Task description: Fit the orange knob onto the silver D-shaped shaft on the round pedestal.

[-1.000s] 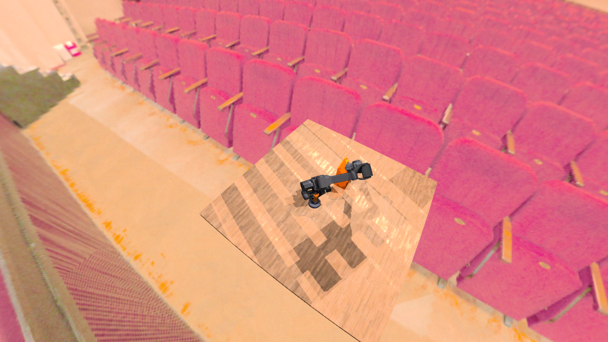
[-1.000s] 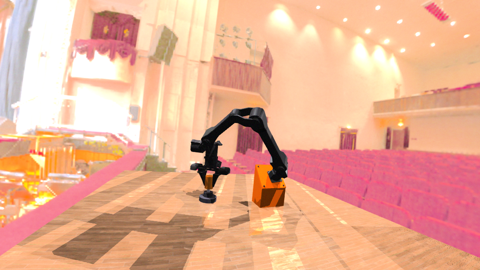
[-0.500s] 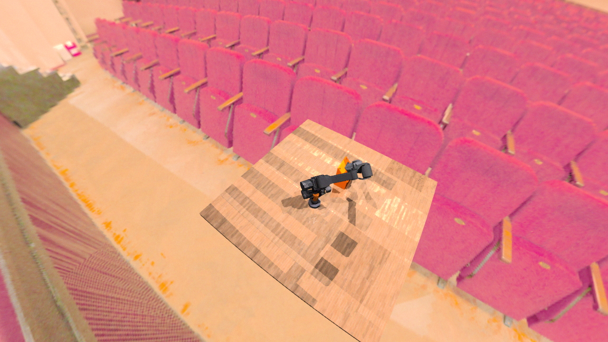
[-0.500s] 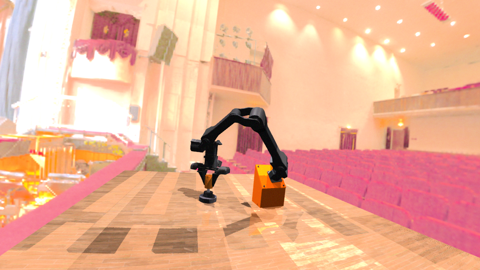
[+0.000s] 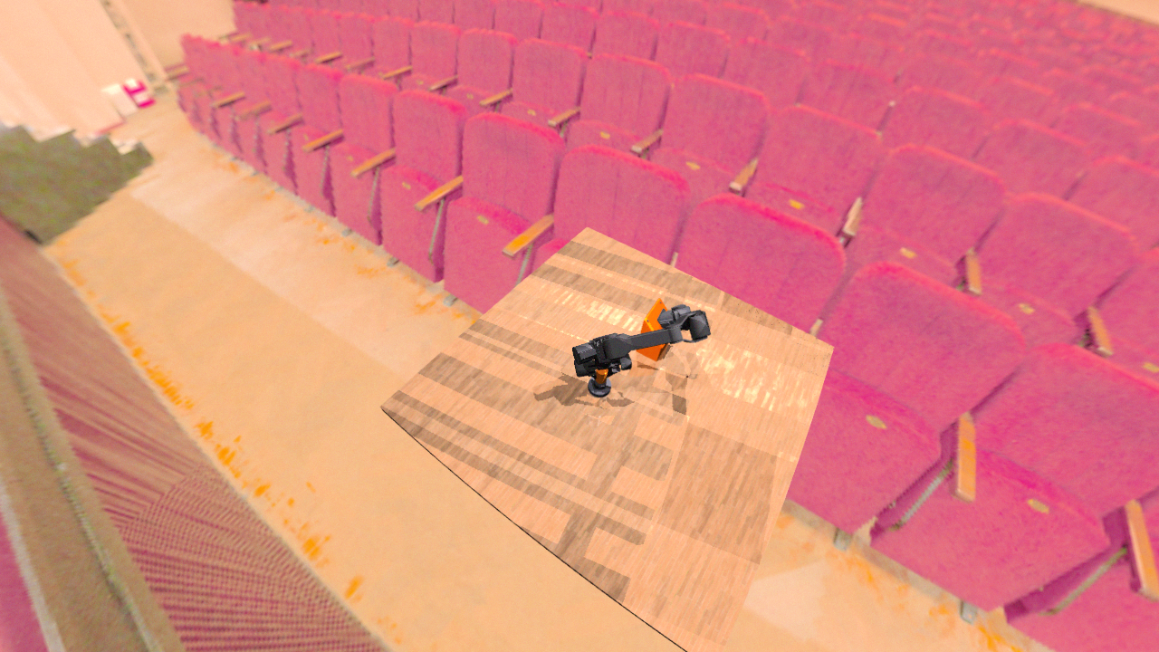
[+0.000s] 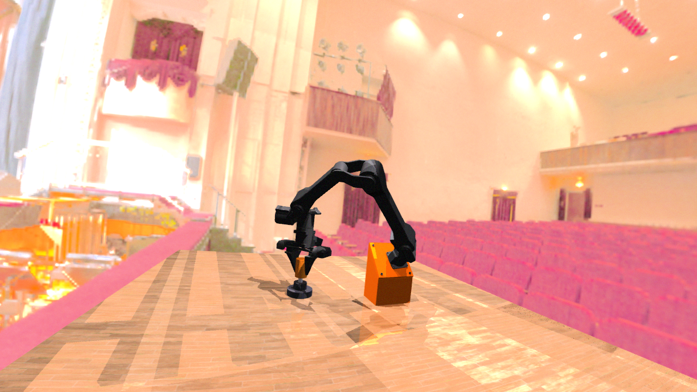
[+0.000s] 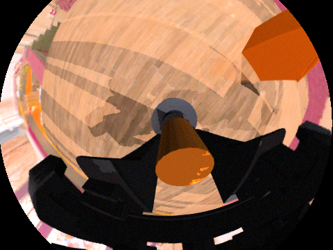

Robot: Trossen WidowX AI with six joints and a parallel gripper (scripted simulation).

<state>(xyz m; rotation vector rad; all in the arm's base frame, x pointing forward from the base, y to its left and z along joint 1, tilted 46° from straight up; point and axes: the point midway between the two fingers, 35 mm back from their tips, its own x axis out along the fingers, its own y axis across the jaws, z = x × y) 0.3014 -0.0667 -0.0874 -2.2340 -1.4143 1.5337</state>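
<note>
Right now the orange knob is 30 mm above my gripper tip. Round my gripper tip: round pedestal: 40 mm below.
</note>
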